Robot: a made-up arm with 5 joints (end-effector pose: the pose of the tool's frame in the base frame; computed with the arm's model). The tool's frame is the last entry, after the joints.
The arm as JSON. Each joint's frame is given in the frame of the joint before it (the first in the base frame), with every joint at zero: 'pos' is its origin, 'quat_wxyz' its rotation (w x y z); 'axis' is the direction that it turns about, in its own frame. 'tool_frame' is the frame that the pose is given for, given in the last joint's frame.
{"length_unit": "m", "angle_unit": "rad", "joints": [
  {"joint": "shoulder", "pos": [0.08, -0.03, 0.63], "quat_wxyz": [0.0, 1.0, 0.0, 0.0], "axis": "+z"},
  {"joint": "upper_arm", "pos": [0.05, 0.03, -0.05], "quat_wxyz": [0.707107, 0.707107, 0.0, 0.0], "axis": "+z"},
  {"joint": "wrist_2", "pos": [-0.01, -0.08, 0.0], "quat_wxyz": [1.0, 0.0, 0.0, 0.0], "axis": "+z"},
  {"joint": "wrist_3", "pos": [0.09, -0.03, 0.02], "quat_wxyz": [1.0, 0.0, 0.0, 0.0], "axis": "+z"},
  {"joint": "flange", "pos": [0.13, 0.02, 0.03], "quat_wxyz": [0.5, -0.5, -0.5, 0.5], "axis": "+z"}
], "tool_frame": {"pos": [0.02, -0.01, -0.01], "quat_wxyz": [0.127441, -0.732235, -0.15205, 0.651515]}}
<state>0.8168 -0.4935 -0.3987 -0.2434 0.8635</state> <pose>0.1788 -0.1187 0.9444 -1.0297 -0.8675 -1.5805</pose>
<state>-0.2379 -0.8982 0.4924 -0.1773 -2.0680</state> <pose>0.2373 0.0419 0.8608 1.9168 0.3315 0.6062</pose>
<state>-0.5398 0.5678 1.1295 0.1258 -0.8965</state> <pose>0.0964 0.0286 0.5304 -0.2042 1.8913 -0.6806</pose>
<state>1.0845 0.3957 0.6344 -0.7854 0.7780</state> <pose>0.2175 -0.2621 0.6220 -0.6838 0.6413 -1.3329</pose>
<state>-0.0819 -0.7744 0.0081 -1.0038 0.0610</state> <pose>0.1205 0.0022 0.9595 0.3475 -1.6229 -0.3064</pose>
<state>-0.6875 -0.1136 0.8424 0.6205 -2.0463</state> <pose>0.1725 0.0889 0.5838 1.0181 1.6275 -1.0587</pose>
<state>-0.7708 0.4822 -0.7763 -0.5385 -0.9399</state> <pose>0.2426 0.1865 0.8979 1.0875 -0.0884 0.7695</pose>
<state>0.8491 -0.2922 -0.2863 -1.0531 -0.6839</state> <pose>0.1744 -0.0761 0.9696 0.1358 -1.5089 -0.4342</pose>
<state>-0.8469 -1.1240 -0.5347 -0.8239 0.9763</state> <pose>-0.0266 -0.1370 0.9095 0.9299 -1.8379 -0.9272</pose>
